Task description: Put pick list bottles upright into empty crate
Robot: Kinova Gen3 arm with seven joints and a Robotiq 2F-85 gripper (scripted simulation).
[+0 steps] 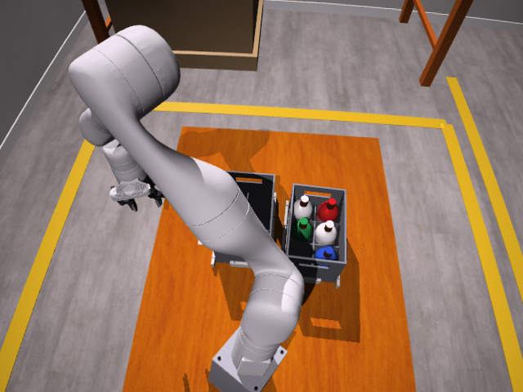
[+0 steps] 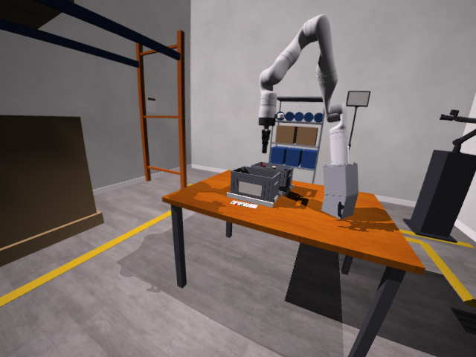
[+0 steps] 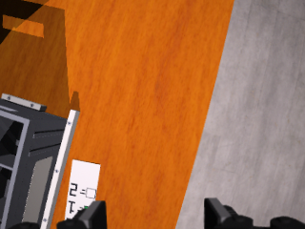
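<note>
Now: the red bottle 550 mm to the right of my hand, 270 mm below it and 150 mm ahead of it. From my hand the other things lie so: pick list: 350 mm below, 130 mm ahead, 110 mm to the right; then blue bottle: 530 mm to the right, 270 mm below, 30 mm behind; then green bottle: 450 mm to the right, 270 mm below, 70 mm ahead.
</note>
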